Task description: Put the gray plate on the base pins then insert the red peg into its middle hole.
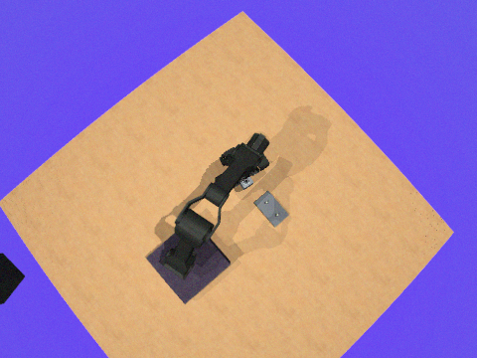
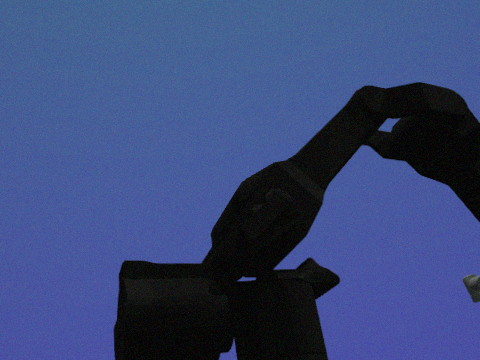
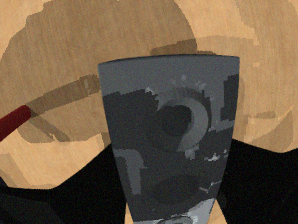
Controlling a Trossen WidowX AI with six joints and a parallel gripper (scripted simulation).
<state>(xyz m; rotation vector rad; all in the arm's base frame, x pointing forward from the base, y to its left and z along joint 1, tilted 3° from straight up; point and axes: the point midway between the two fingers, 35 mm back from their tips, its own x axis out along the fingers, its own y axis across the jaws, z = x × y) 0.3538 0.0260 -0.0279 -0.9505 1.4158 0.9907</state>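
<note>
Now: gripper tip 16 cm to the left of the base, 2 cm past it and 2 cm above it. The rest, counted from my gripper tip: gray plate 3 cm above; then red peg 10 cm behind, 6 cm to the left, 1 cm above.
</note>
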